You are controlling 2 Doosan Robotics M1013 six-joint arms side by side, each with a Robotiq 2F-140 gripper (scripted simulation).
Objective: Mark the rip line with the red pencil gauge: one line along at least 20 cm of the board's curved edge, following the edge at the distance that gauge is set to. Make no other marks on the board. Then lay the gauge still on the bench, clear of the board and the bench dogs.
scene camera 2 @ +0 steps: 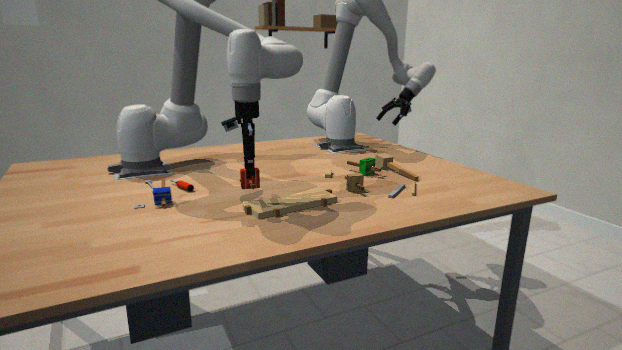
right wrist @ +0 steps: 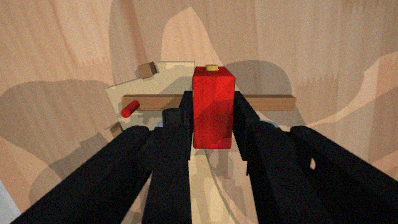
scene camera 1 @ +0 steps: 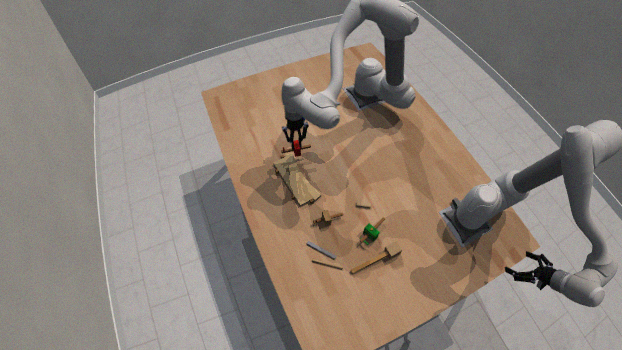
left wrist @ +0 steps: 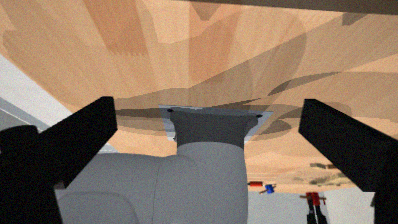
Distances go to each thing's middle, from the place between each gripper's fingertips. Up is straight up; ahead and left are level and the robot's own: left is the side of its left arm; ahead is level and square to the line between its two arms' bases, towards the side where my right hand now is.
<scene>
Now: the pale board (scene camera 1: pixel 297 183) 7 cm ahead of my right hand (scene camera 2: pixel 249 176), 12 cm to the left of it and 12 cm below it. Also, from my right hand: red pencil gauge (right wrist: pixel 213 88): 1 cm ahead, 2 cm to the right, 4 cm below.
My left hand (scene camera 1: pixel 516 261) is 700 mm short of the pale board, 950 mm to the left of it and 110 mm above it. The rest, counted from my left hand: red pencil gauge (640 mm ahead, 1090 mm to the right, 30 mm below).
</scene>
